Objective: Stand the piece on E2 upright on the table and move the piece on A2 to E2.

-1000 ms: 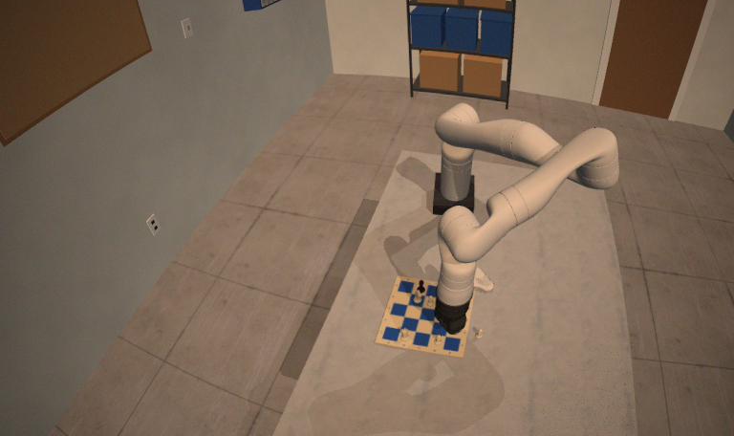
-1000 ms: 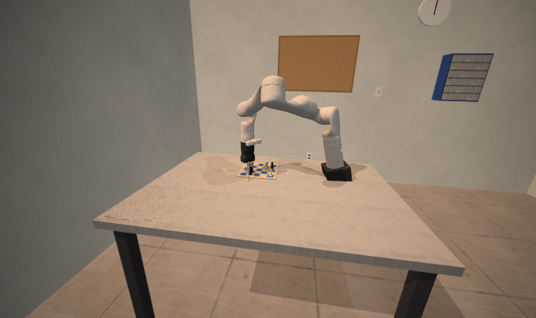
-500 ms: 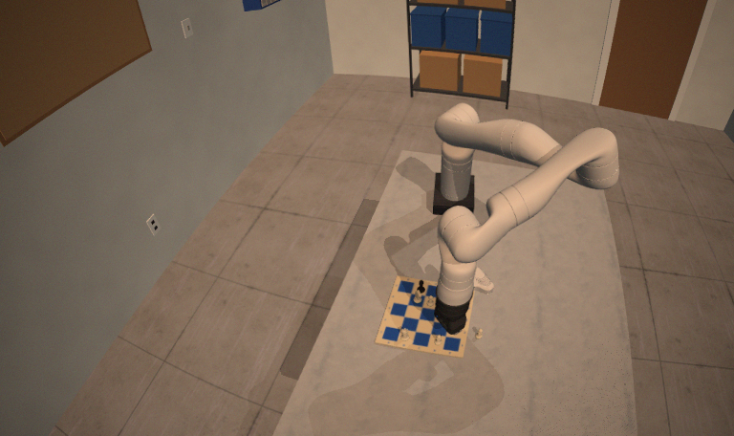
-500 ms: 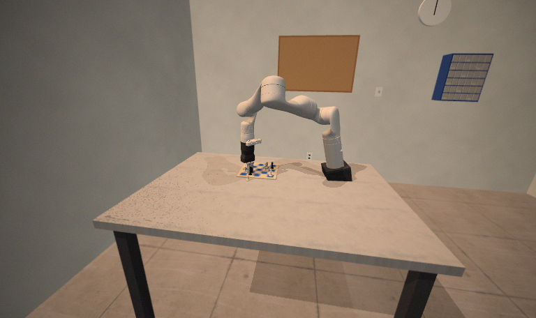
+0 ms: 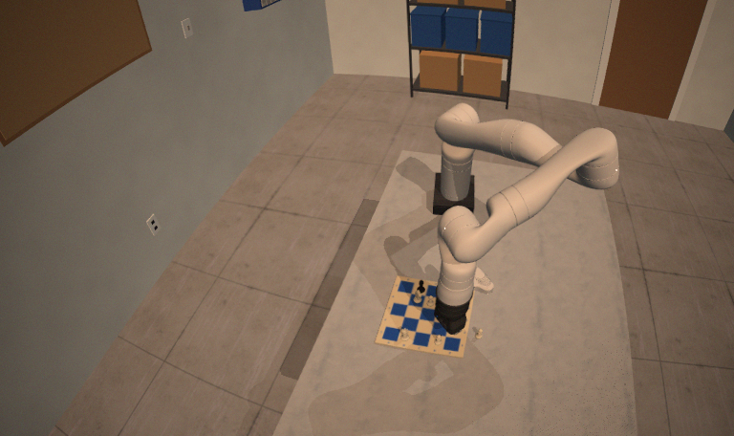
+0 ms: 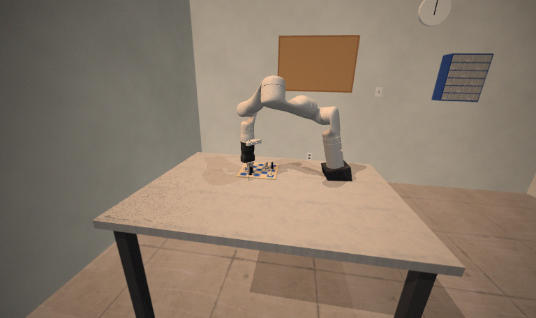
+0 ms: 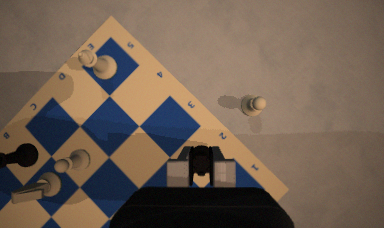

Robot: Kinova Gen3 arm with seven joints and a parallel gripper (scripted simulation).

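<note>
Now: the chessboard 30 mm behind my hand, 80 mm to the right of it and 30 mm below it.
</note>
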